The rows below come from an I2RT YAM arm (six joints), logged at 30 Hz.
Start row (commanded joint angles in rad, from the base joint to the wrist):
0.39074, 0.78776, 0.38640, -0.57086, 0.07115, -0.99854
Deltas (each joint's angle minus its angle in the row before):
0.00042, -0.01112, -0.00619, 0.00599, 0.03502, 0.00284
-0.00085, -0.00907, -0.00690, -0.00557, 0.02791, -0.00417
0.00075, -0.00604, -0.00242, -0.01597, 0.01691, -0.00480
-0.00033, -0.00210, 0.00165, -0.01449, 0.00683, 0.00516
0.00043, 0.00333, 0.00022, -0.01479, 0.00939, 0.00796
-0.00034, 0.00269, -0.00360, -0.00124, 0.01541, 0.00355
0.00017, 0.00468, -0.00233, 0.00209, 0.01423, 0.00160
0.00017, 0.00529, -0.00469, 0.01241, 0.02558, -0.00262
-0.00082, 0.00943, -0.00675, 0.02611, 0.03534, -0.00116
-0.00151, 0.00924, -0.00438, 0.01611, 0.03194, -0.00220
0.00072, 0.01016, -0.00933, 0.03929, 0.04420, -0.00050
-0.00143, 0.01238, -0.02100, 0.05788, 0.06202, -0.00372
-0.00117, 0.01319, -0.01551, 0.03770, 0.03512, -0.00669
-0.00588, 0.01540, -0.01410, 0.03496, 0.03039, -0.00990
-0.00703, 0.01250, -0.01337, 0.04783, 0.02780, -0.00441
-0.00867, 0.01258, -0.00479, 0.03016, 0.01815, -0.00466
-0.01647, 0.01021, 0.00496, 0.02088, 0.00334, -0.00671
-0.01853, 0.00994, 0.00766, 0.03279, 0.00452, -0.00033
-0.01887, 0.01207, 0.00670, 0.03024, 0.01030, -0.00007
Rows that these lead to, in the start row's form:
0.39116, 0.77664, 0.38021, -0.56487, 0.10617, -0.99570
0.39031, 0.76757, 0.37331, -0.57044, 0.13408, -0.99987
0.39106, 0.76153, 0.37089, -0.58641, 0.15099, -1.00467
0.39073, 0.75943, 0.37254, -0.60090, 0.15782, -0.99951
0.39116, 0.76276, 0.37276, -0.61569, 0.16721, -0.99155
0.39082, 0.76545, 0.36916, -0.61693, 0.18262, -0.98800
0.39099, 0.77013, 0.36683, -0.61484, 0.19685, -0.98640
0.39116, 0.77542, 0.36214, -0.60243, 0.22243, -0.98902
0.39034, 0.78485, 0.35539, -0.57632, 0.25777, -0.99018
0.38883, 0.79409, 0.35101, -0.56021, 0.28971, -0.99238
0.38955, 0.80425, 0.34168, -0.52092, 0.33391, -0.99288
0.38812, 0.81663, 0.32068, -0.46304, 0.39593, -0.99660
0.38695, 0.82982, 0.30517, -0.42534, 0.43105, -1.00329
0.38107, 0.84522, 0.29107, -0.39038, 0.46144, -1.01319
0.37404, 0.85772, 0.27770, -0.34255, 0.48924, -1.01760
0.36537, 0.87030, 0.27291, -0.31239, 0.50739, -1.02226
0.34890, 0.88051, 0.27787, -0.29151, 0.51073, -1.02897
0.33037, 0.89045, 0.28553, -0.25872, 0.51525, -1.02930
0.31150, 0.90252, 0.29223, -0.22848, 0.52555, -1.02937

